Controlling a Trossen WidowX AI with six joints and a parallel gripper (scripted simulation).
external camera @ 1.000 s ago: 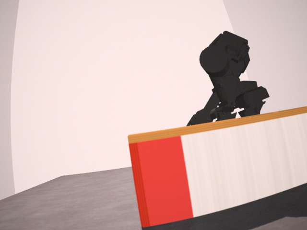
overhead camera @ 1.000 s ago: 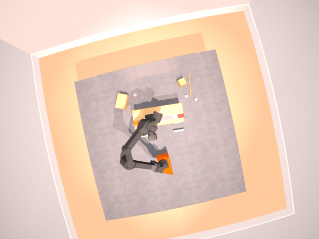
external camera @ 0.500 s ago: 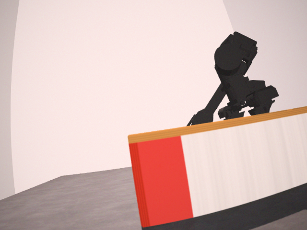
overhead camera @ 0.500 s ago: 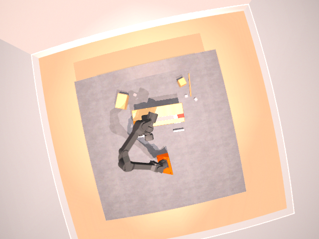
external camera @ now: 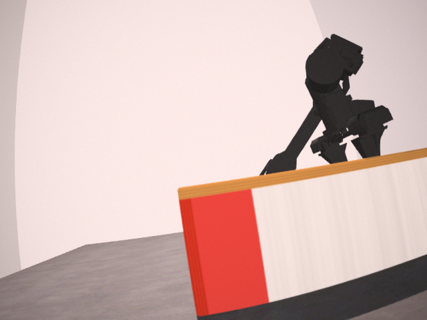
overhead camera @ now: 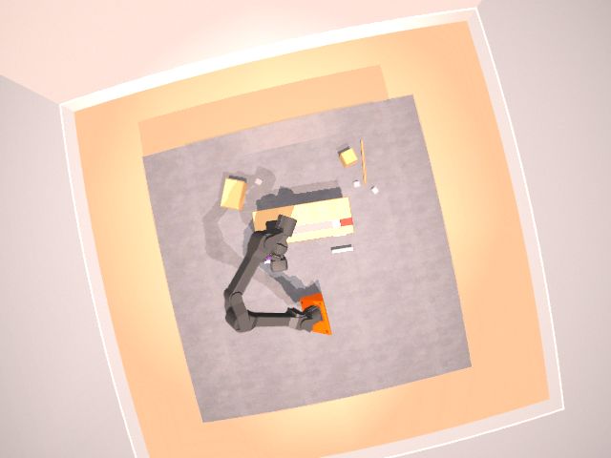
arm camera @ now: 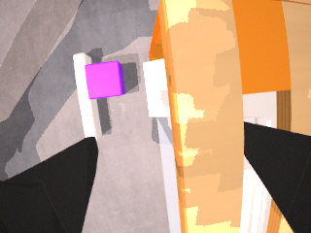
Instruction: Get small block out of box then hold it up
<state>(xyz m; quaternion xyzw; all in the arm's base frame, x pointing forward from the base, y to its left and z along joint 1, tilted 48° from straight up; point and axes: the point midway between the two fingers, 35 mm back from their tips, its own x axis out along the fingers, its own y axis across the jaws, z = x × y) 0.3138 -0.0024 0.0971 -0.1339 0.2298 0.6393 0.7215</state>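
Now: the purple block 4 cm behind my gripper tip, 5 cm to the left of it and 9 cm below it. The rest, counted from my gripper tip: thin orange stick: 24 cm ahead, 47 cm to the right, 10 cm below; clear-fronted box: 2 cm ahead, 13 cm to the right, 4 cm below.
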